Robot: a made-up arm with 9 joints.
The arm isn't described. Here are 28 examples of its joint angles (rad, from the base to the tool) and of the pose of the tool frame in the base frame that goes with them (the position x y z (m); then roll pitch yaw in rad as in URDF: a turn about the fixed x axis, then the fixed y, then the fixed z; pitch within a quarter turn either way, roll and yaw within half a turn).
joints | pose
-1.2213 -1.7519 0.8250 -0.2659 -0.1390 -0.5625 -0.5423 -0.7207 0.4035 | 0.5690 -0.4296 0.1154 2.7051 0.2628 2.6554
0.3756 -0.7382 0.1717 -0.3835 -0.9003 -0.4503 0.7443 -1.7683 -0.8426 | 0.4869 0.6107 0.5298 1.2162 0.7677 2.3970
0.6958 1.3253 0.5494 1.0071 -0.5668 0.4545 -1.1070 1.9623 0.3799 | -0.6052 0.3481 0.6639 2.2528 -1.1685 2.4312
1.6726 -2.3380 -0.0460 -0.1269 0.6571 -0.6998 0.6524 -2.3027 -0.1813 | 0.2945 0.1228 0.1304 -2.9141 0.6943 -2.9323
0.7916 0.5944 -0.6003 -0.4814 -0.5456 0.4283 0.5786 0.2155 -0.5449 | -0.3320 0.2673 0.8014 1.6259 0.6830 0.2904
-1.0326 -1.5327 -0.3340 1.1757 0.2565 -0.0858 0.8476 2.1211 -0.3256 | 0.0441 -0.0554 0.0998 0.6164 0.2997 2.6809
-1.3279 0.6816 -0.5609 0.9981 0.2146 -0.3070 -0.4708 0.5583 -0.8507 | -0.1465 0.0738 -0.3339 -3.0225 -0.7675 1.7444
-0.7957 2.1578 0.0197 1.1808 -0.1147 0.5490 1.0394 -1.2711 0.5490 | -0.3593 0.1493 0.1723 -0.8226 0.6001 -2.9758
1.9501 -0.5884 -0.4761 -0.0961 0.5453 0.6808 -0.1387 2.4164 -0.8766 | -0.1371 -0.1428 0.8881 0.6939 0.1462 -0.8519
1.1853 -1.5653 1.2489 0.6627 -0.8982 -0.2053 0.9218 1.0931 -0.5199 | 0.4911 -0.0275 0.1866 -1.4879 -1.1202 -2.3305
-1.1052 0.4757 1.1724 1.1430 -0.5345 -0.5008 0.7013 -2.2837 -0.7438 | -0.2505 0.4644 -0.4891 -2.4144 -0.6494 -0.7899
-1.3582 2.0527 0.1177 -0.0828 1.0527 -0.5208 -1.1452 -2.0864 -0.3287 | -0.8726 -0.1573 0.3380 2.6884 0.6356 0.3988
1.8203 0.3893 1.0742 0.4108 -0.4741 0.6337 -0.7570 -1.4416 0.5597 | -0.4392 -0.0909 1.2196 2.9033 0.7721 0.3941
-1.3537 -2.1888 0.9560 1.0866 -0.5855 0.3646 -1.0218 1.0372 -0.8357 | 0.1792 -0.0922 0.5402 0.7250 -1.1479 1.4078
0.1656 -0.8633 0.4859 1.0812 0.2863 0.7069 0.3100 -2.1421 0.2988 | 0.1739 0.4758 0.3107 3.0906 0.3914 -1.3184
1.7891 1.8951 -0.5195 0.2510 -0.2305 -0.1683 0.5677 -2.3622 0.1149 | -0.5671 -0.0888 0.4459 -2.6725 -0.9732 2.4952
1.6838 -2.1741 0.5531 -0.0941 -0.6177 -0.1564 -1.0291 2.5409 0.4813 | 0.4446 0.1637 -0.0625 -1.2407 1.1578 0.7904
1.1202 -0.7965 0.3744 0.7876 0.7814 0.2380 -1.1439 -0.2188 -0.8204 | 0.2793 0.4664 0.5542 2.4964 -1.1491 2.5281
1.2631 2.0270 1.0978 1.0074 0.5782 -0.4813 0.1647 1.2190 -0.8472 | -0.7613 0.2592 0.2920 2.3376 1.0679 -1.6007
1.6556 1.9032 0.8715 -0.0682 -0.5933 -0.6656 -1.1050 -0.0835 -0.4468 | -1.0382 0.4355 0.4102 2.5070 0.6140 -2.2430
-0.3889 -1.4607 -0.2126 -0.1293 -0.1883 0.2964 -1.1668 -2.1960 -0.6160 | 0.3934 0.2778 0.1774 2.8730 -0.0934 -2.0022
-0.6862 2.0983 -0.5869 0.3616 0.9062 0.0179 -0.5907 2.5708 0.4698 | -0.6654 -0.0314 0.1804 -2.2372 -0.9306 1.1116
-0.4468 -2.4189 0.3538 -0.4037 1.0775 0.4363 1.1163 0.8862 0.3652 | 0.1371 -0.2647 -0.0155 0.9341 0.2209 3.0184
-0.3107 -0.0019 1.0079 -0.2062 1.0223 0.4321 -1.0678 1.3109 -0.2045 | -0.2517 0.4822 -0.4304 -2.7515 0.0471 2.5789
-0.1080 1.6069 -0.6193 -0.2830 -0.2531 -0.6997 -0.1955 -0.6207 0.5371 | -0.6454 0.3716 0.4222 -0.2919 1.0991 -1.7400
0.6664 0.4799 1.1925 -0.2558 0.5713 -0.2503 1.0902 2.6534 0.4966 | -0.4473 0.7883 0.3343 -0.0943 -1.1433 -1.1696
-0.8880 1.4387 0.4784 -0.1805 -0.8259 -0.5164 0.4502 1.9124 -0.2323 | -0.9417 0.3490 -0.2238 -2.2018 -0.0545 0.8453
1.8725 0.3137 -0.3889 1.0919 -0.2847 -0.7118 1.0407 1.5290 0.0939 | -0.0521 -0.0461 0.6685 -2.5968 0.2112 3.0068
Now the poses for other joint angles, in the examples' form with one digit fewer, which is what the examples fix.
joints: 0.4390 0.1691 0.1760 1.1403 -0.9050 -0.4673 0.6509 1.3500 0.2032
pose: 0.073 0.298 0.504 -1.185 -0.401 -2.853
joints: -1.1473 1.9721 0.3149 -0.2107 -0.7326 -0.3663 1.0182 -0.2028 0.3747
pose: -0.909 0.120 0.164 -0.647 -0.409 -1.271
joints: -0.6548 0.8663 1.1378 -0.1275 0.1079 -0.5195 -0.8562 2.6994 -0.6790
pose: -0.706 0.346 -0.565 2.610 0.140 1.096
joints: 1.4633 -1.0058 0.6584 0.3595 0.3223 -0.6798 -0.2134 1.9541 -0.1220
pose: 0.445 0.208 0.707 -1.812 -0.637 -1.742
